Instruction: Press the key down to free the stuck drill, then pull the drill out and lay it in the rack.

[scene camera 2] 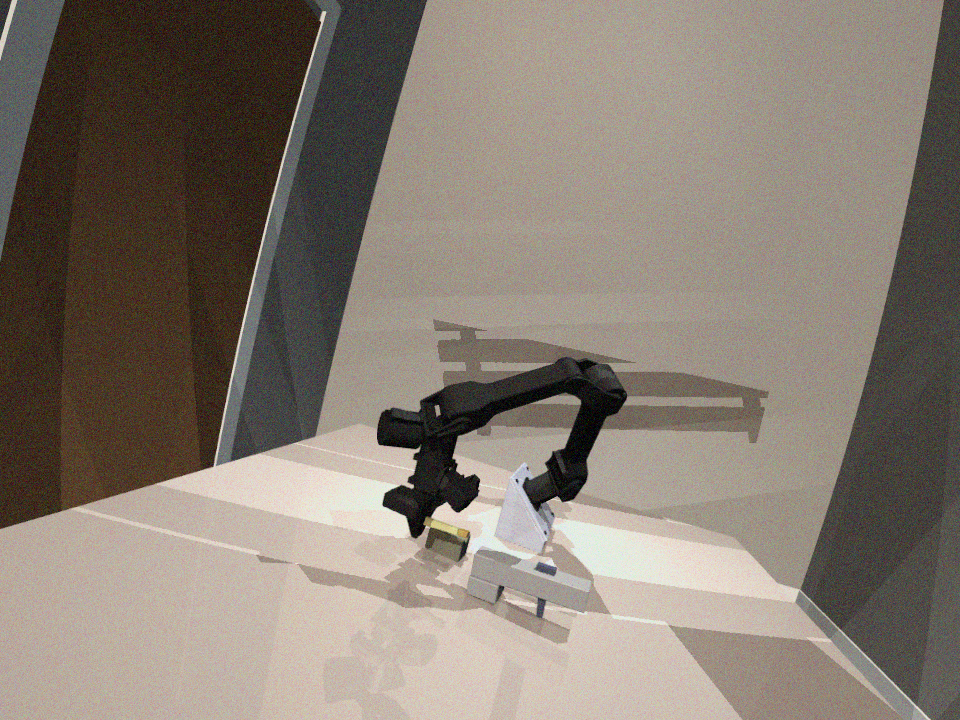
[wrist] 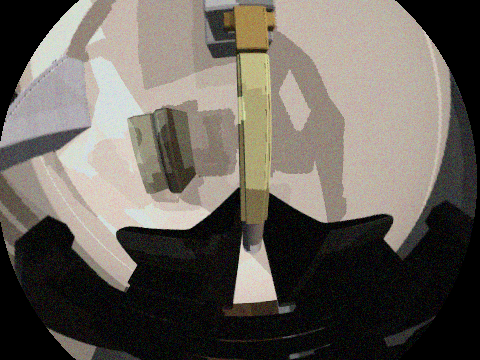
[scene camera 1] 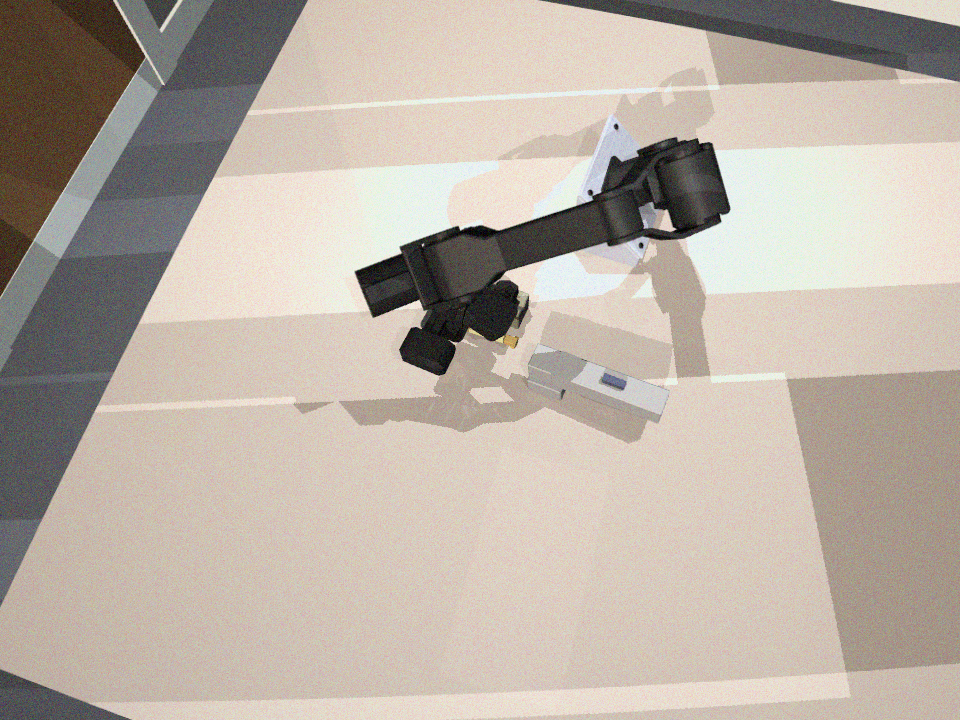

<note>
The gripper carries a drill. Further things: an olive rack.
The gripper also shows in scene camera 2 and in the wrist view.
</note>
